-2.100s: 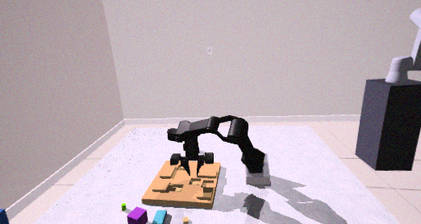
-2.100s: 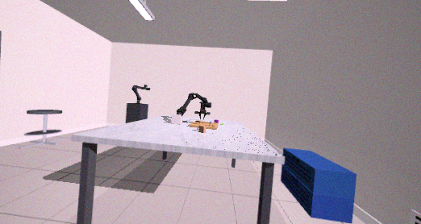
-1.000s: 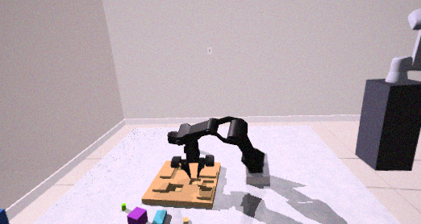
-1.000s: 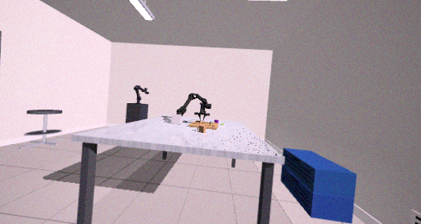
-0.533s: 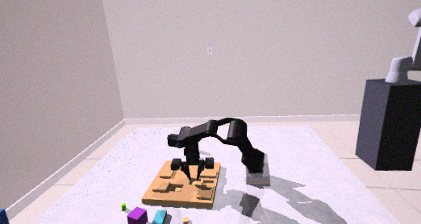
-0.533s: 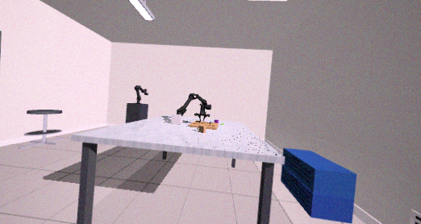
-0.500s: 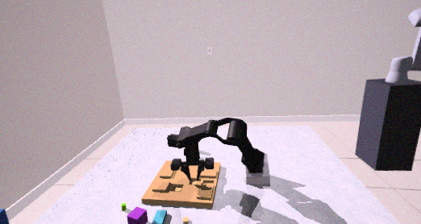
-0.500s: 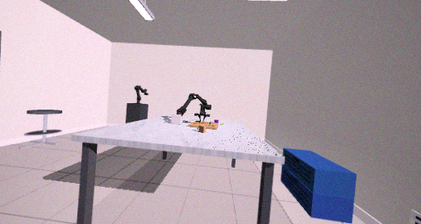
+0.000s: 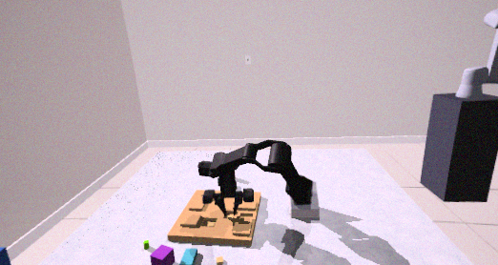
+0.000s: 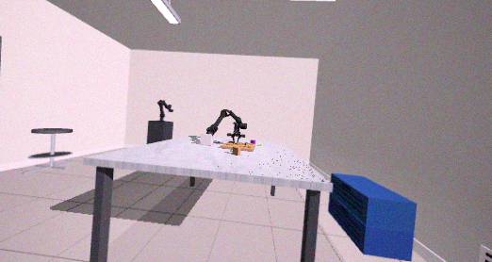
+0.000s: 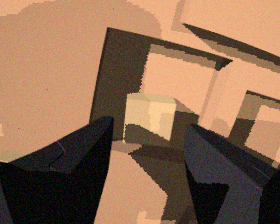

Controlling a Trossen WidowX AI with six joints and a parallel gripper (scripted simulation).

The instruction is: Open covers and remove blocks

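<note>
Right now the tan wooden puzzle board is 40 mm ahead of my gripper tip, 20 mm to the right of it and 10 mm below it.
</note>
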